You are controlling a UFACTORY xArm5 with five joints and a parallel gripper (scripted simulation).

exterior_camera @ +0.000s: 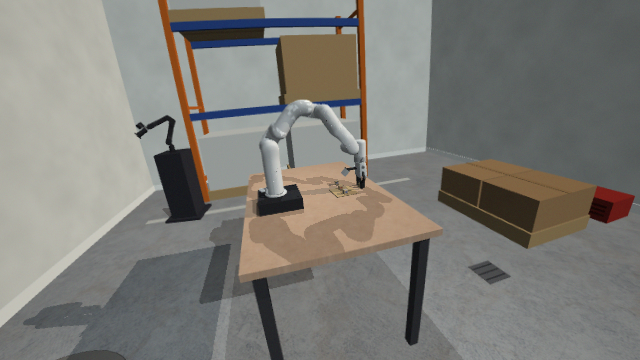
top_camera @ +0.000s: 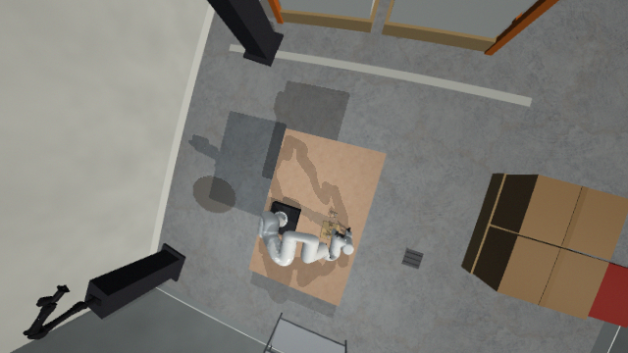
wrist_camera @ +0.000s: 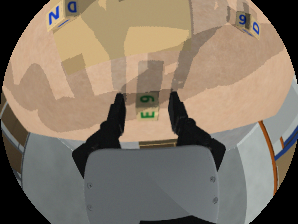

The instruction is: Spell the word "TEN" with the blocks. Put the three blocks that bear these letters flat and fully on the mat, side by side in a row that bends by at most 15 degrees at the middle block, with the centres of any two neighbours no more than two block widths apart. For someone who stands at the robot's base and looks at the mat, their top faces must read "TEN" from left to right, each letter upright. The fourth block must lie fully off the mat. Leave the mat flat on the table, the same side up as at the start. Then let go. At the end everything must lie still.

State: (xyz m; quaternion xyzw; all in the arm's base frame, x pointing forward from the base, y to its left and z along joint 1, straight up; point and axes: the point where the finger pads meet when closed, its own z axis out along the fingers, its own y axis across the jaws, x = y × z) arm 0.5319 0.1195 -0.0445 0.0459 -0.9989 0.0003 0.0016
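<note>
Right now the tan mat is 120 mm behind my hand, 50 mm to the right of it and 20 mm below it.
</note>
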